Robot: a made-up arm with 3 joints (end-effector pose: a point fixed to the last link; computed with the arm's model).
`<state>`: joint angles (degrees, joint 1 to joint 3).
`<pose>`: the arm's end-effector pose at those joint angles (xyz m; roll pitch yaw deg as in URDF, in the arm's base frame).
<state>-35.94 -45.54 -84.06</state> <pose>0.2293 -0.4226 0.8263 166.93 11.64 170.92</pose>
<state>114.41 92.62 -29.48</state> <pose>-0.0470 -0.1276 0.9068 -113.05 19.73 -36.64</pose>
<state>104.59 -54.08 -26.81</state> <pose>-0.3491 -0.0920 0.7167 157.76 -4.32 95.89</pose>
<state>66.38 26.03 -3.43</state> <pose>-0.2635 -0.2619 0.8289 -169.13 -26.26 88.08</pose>
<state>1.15 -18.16 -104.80</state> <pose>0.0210 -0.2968 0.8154 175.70 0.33 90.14</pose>
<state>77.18 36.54 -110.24</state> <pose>0.0421 -0.1916 0.7945 -151.46 31.98 -26.73</pose>
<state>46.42 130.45 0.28</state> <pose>0.0466 -0.2758 0.9262 -117.82 3.43 12.64</pose>
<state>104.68 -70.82 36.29</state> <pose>-0.2562 -0.3165 0.7092 167.81 29.26 169.39</pose>
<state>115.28 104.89 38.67</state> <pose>-0.1902 -0.0151 0.9527 -117.46 -34.87 -19.66</pose>
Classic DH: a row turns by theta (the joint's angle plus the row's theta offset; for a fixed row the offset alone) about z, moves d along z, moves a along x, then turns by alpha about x. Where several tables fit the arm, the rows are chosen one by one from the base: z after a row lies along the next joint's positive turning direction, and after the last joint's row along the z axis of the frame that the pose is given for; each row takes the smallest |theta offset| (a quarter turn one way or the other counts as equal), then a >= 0, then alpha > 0; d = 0 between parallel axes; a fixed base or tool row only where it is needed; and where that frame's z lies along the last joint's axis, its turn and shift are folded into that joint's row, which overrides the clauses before.
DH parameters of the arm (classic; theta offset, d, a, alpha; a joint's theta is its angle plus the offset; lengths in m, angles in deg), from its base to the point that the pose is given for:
base (fixed): -53.59 0.8498 0.1479 -163.04
joint 1: 63.88 0.3727 0.179 -30.49
joint 2: 43.32 -0.4237 -0.0062 -153.43
joint 3: 84.24 -1.9178 0.1454 -176.16
tool (fixed): 108.46 -1.9206 0 0

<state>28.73 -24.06 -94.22</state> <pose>-0.0885 -0.2816 0.7945 176.99 -6.49 79.22</pose>
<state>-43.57 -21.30 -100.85</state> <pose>0.1725 -0.3175 0.8504 172.35 12.55 139.61</pose>
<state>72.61 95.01 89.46</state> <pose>-0.3126 -0.2906 0.7723 151.99 -53.58 122.99</pose>
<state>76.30 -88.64 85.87</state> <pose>0.0304 -0.3701 0.8394 -145.94 19.43 -85.66</pose>
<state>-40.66 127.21 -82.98</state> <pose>0.3617 -0.0681 0.8206 175.53 44.51 7.98</pose>
